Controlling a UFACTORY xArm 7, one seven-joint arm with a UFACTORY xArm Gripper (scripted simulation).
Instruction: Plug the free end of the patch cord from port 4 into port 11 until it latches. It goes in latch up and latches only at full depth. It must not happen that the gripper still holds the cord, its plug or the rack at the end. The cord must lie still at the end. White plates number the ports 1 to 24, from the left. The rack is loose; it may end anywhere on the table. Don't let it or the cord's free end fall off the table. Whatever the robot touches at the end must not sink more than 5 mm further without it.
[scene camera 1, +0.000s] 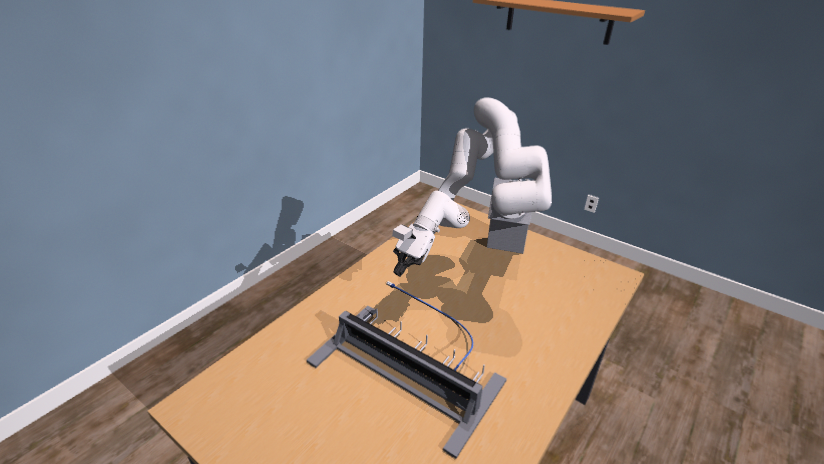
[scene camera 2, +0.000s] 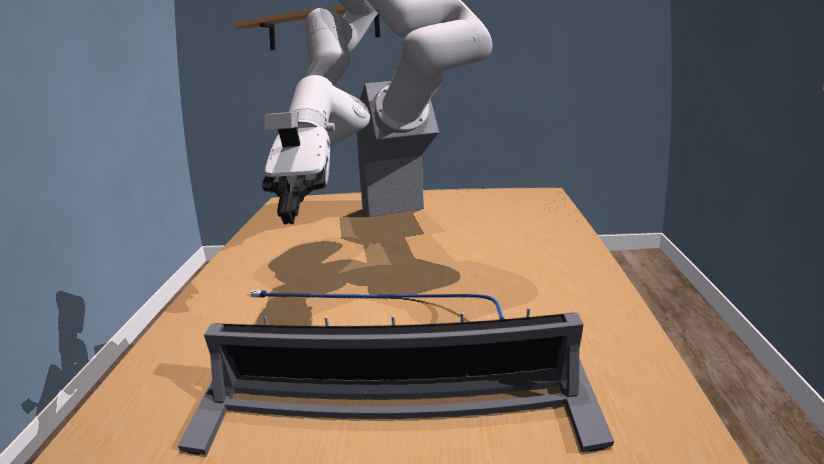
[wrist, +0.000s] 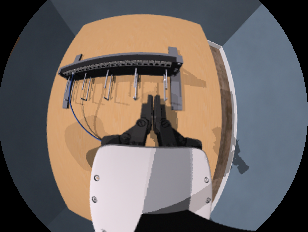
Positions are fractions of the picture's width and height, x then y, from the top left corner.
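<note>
My gripper (scene camera 2: 0.35, 0.47) is visible, also in the wrist view (wrist: 0.50, 0.44).
</note>
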